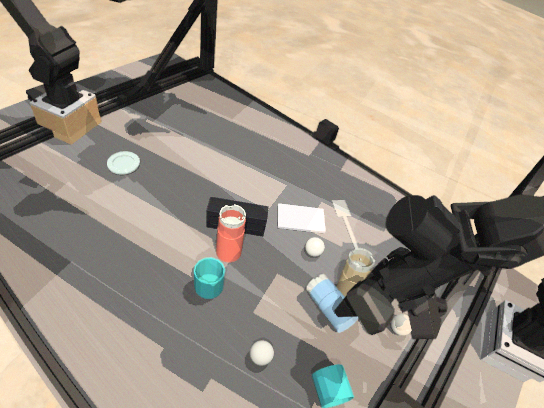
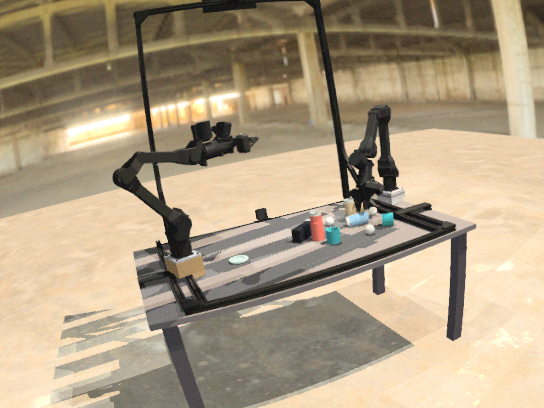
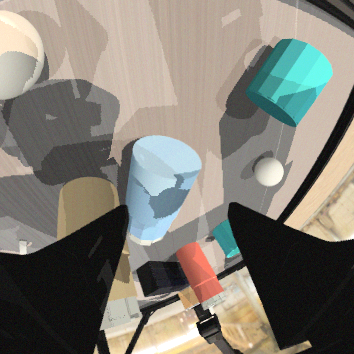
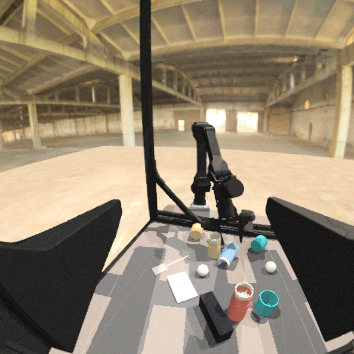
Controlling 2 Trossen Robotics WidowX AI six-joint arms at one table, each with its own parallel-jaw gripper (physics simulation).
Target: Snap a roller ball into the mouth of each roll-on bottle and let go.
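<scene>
The blue bottle lies on its side. My left gripper is open and empty, close to it. The tan bottle stands upright close beside it. The red bottle stands upright, its mouth open. One white ball lies near the white card, another near a teal cap, a third by my left gripper. My right gripper is open, empty, high above the table.
One teal cap stands open upward by the red bottle; another teal cap lies on its side. A black block is behind the red bottle. A white card, a spatula, a tan cap and a pale dish also lie there.
</scene>
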